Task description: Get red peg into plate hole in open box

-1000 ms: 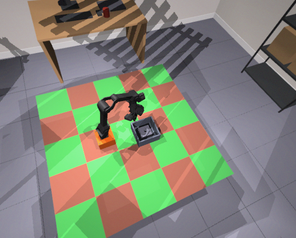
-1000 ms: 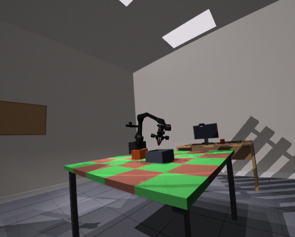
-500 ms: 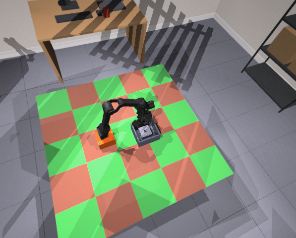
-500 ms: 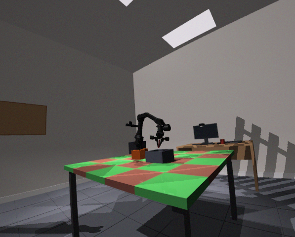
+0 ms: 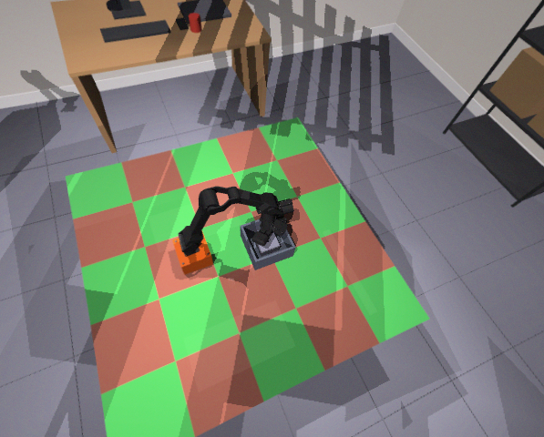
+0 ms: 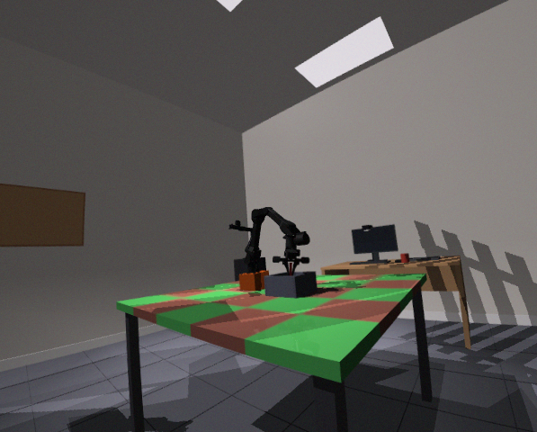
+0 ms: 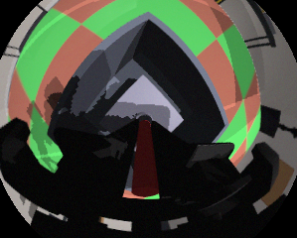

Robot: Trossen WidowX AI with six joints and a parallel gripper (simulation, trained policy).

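Right now my gripper tip is 30 mm below the red peg and 10 mm to the right of it. The rest, counted from my gripper tip: plate: 40 mm below; then grey box: 60 mm below.
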